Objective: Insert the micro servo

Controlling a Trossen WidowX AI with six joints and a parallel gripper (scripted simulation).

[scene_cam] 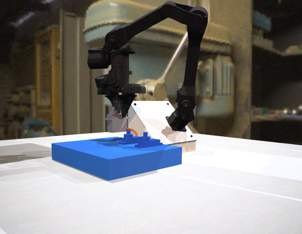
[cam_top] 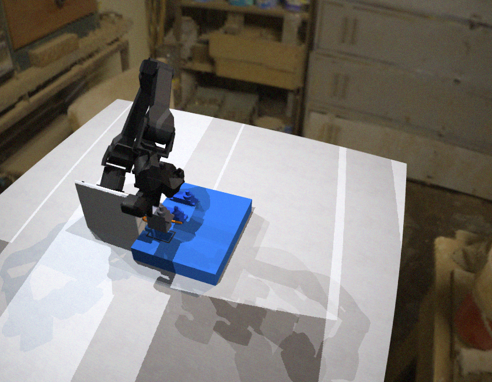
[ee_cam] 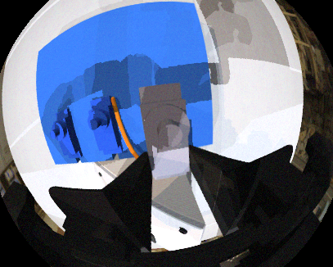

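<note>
The blue deck lies 110 mm ahead of my gripper tip, 100 mm below it and 90 mm to the left of it.
</note>
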